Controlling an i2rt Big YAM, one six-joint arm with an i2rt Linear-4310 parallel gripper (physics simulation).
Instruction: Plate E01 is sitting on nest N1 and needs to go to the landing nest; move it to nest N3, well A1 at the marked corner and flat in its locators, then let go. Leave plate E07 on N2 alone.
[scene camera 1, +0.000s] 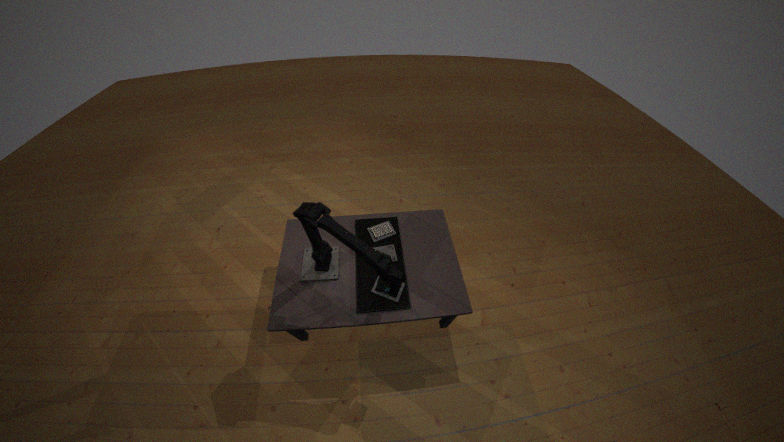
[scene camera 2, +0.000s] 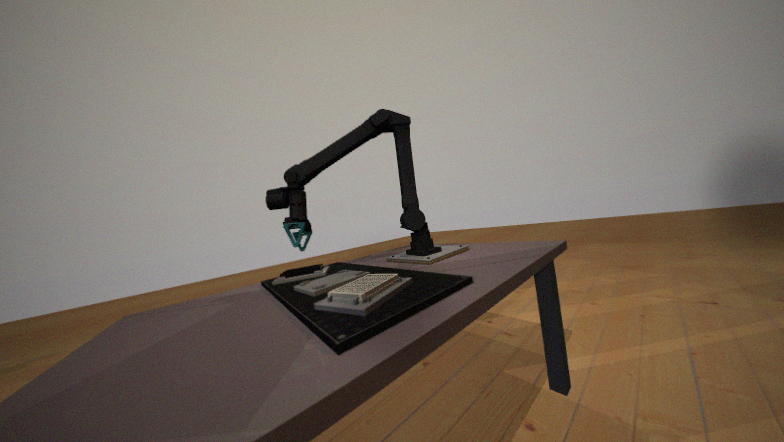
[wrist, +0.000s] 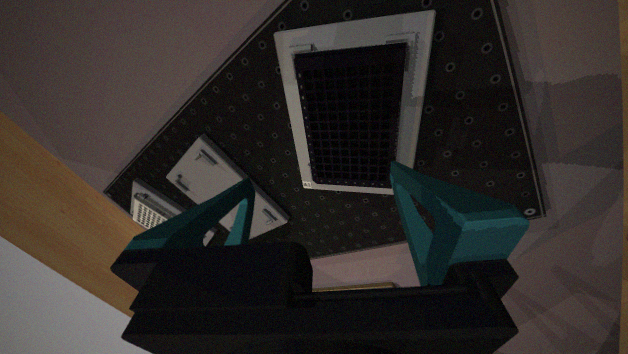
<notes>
My gripper (scene camera 2: 299, 249) is open, holding nothing. Also in view: a grey fixture plate (scene camera 2: 327, 304).
My gripper shows as well in the wrist view (wrist: 318, 177). The grey fixture plate is seen too in the wrist view (wrist: 139, 185).
</notes>
